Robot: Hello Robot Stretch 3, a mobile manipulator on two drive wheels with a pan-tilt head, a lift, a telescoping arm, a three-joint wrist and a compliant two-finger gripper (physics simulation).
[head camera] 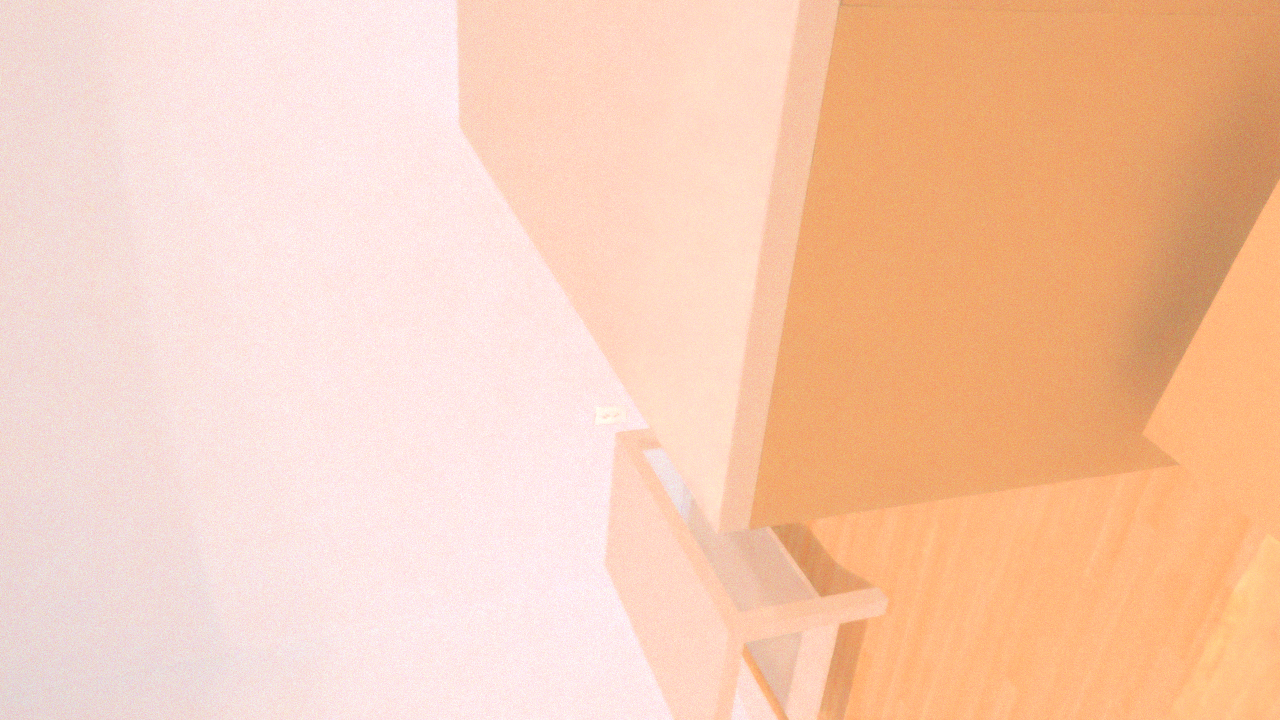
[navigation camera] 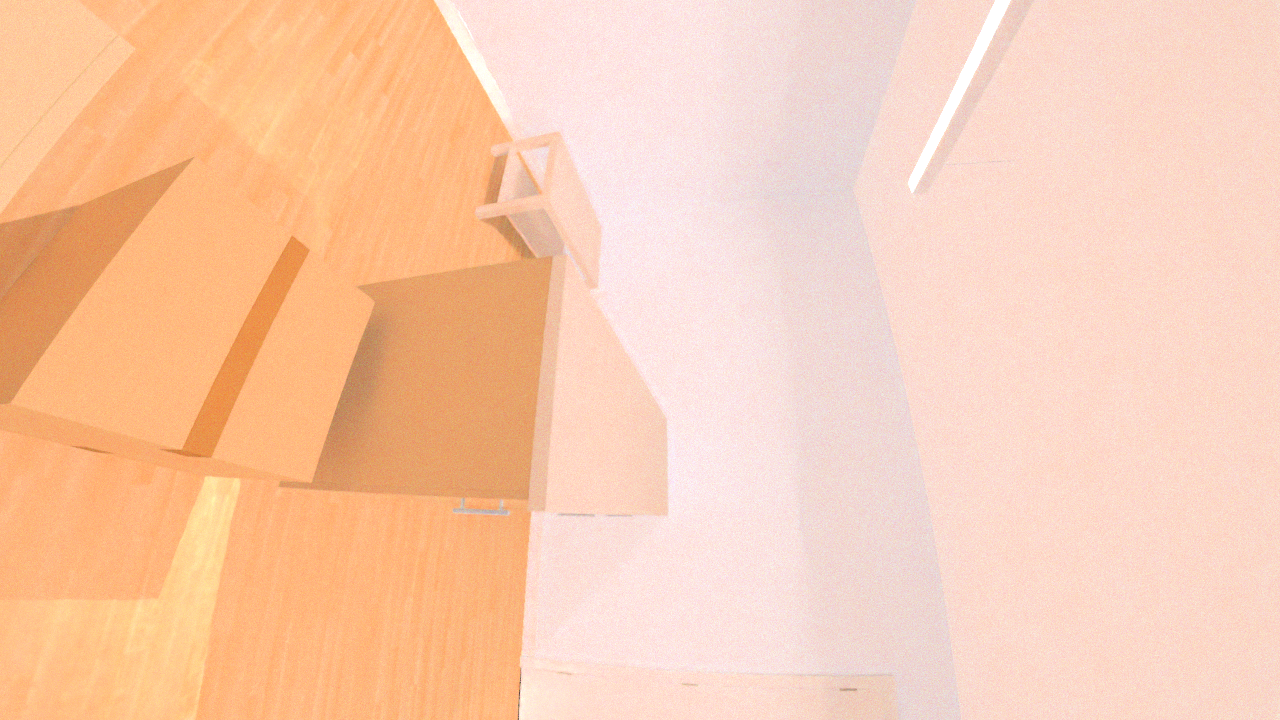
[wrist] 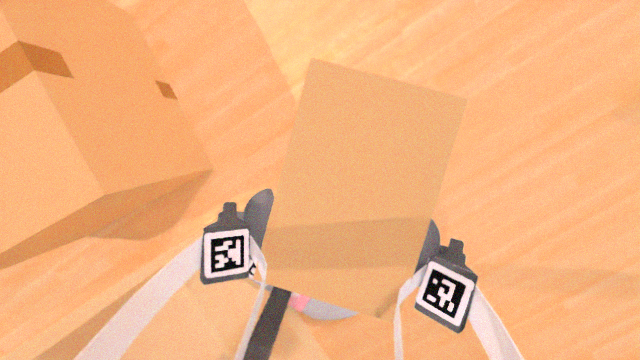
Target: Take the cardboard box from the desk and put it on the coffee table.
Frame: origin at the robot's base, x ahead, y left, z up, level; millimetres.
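Seen in the pictures: gripper, fingertip midpoint: (wrist: 338, 226).
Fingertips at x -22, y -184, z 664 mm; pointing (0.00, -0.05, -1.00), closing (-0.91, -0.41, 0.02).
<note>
Offsets run from my fingertips to a thing's top centre. "*": to the spot under its first point.
A plain tan cardboard box {dy -27, dx +8, dz +59 mm} (wrist: 370, 150) is between the two fingers of my gripper (wrist: 338, 226) in the wrist view. The fingers press on its two sides, so the gripper is shut on it. The box is held above the wood floor. Its lower end hides part of the robot's base. The gripper and the box do not show in the head or navigation views. I cannot tell the desk or the coffee table for sure in any view.
A large cabinet {* dy +182, dx +877, dz +2 mm} (head camera: 966, 268) (navigation camera: 447, 385) with a metal handle stands by the pale wall. Beyond it is a small open-framed piece (head camera: 810, 613) (navigation camera: 514, 207). A wooden block with a dark stripe {dy +305, dx +592, dz -257 mm} (navigation camera: 161, 331) adjoins the cabinet. Wooden furniture (wrist: 115, 100) is left of the held box.
</note>
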